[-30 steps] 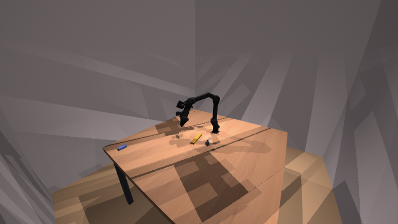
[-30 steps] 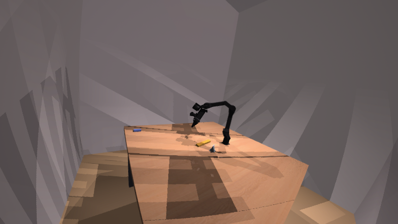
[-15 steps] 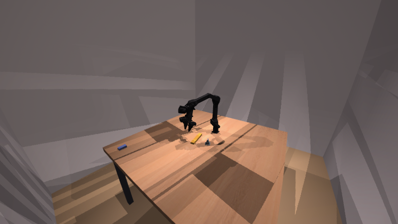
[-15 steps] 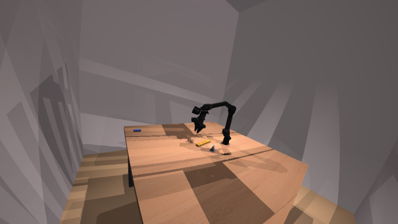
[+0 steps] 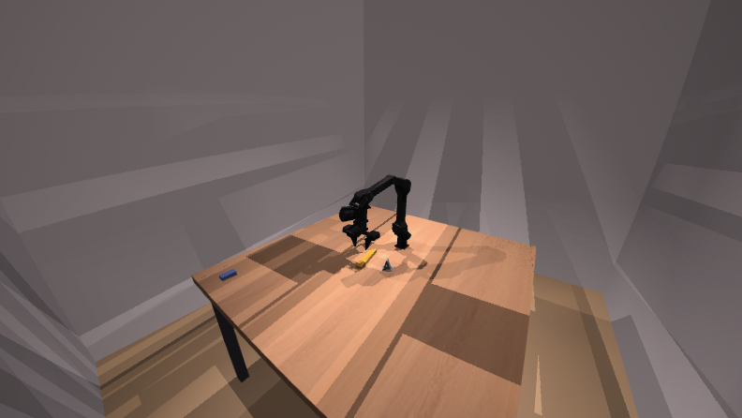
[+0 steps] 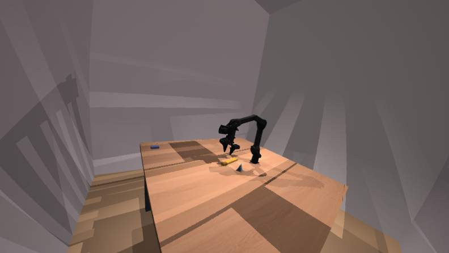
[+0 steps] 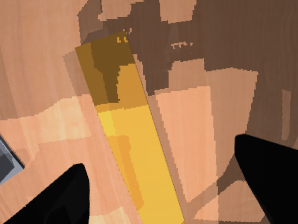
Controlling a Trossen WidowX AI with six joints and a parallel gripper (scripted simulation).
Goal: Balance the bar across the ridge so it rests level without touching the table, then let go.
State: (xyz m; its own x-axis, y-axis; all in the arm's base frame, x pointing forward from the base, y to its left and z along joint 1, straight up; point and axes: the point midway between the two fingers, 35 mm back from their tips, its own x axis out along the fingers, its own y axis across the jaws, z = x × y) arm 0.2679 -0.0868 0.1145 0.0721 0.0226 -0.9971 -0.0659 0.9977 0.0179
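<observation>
Now: the yellow bar 40 mm behind my gripper tip, 10 mm to the left of it and 70 mm below it. From my gripper tip the other things lie so: small blue block (470 mm ahead, 410 mm to the right, 70 mm below).
</observation>
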